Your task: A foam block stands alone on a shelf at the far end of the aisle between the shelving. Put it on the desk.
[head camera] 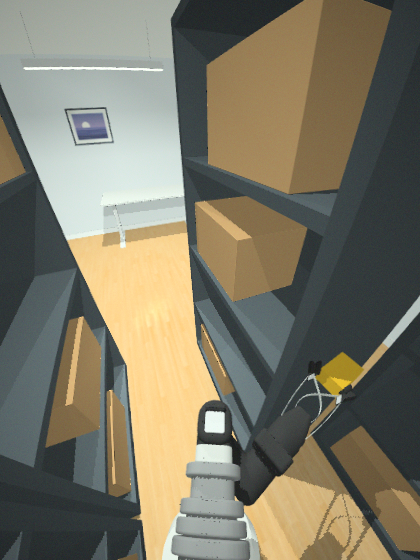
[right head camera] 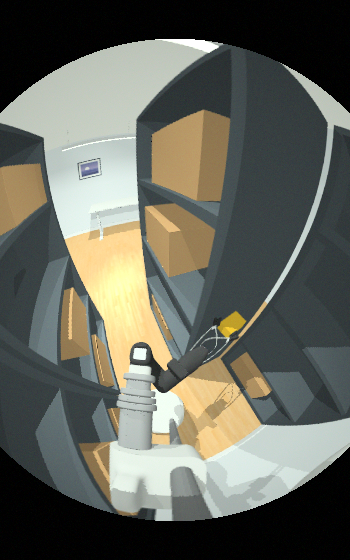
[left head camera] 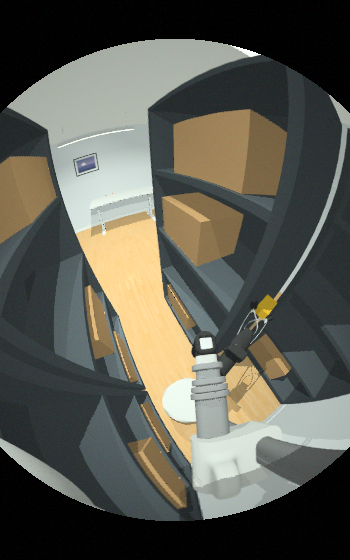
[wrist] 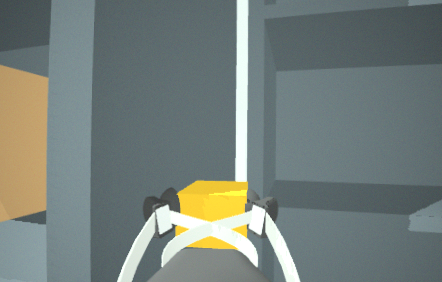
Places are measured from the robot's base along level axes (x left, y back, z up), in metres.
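Pixels of known places: gripper, fingertip midpoint: (head camera: 334, 373) (right head camera: 228, 324) (left head camera: 263, 306) (wrist: 208, 204); robot's base, link origin: (right head camera: 159, 409) (left head camera: 185, 399).
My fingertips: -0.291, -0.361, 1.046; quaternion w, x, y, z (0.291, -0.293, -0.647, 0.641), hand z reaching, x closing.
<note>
Ahead of a thing's pixels: the offset from my fingertips to its top centre, as dx, dy, dz. Level surfaces: height alone.
The foam block is a yellow block @[-0.017, -0.004, +0.015] (head camera: 339, 372) (left head camera: 266, 306) (right head camera: 231, 323) (wrist: 212, 210). My gripper (head camera: 331, 382) (left head camera: 262, 312) (right head camera: 226, 328) (wrist: 208, 204) is shut on it, with one dark fingertip pad at each side of the block. The block is held up in the air beside the dark end panel of the right shelving. The desk (head camera: 142, 198) (left head camera: 120, 200) (right head camera: 112, 208), a white table on white legs, stands far off against the wall at the open end of the aisle. Its right part is hidden behind the shelving in the head camera view.
Dark shelving with cardboard boxes (head camera: 250, 250) (left head camera: 202, 227) (right head camera: 180, 240) stands close on the right. More shelving (head camera: 55, 285) lines the left. Wood floor @[dz -1.072] (head camera: 150, 310) runs between them to the desk. Another shelf unit with a low box @[-0.606, +0.068, -0.726] (head camera: 375, 480) is at the lower right.
</note>
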